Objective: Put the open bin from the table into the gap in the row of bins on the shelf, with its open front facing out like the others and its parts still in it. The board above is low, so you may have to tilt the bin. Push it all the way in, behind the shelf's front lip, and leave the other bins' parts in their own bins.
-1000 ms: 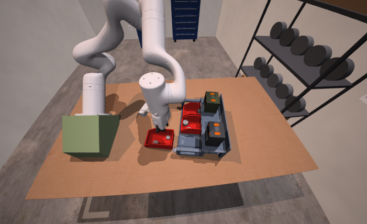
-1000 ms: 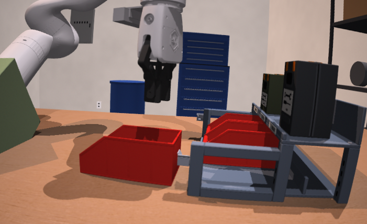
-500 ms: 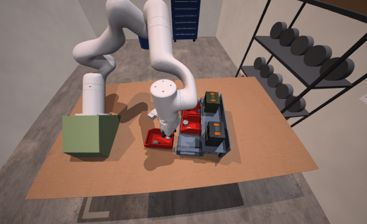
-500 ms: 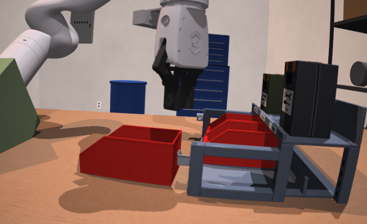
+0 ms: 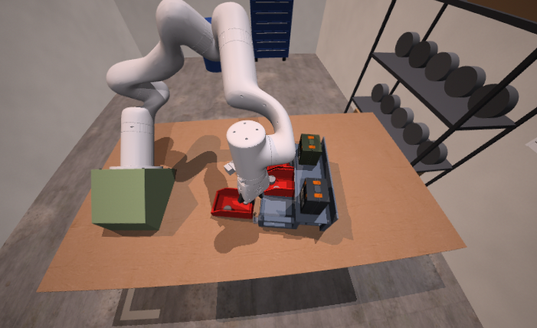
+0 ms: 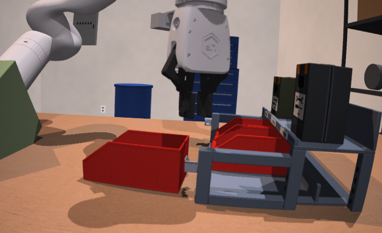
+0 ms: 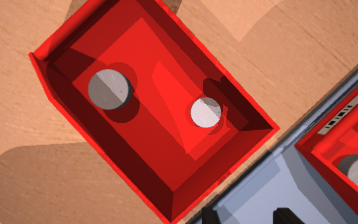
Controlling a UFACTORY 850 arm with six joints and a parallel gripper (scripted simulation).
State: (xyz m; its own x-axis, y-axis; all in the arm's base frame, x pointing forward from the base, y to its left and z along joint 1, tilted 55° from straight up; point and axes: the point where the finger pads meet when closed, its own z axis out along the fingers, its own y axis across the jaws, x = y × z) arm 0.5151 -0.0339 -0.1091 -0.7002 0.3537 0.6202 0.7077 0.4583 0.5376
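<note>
My gripper is now 130 mm above the grey disc, 120 mm past it and 10 mm to the left of it. Round my hand: grey shelf 140 mm ahead, 120 mm to the left, 70 mm below.
</note>
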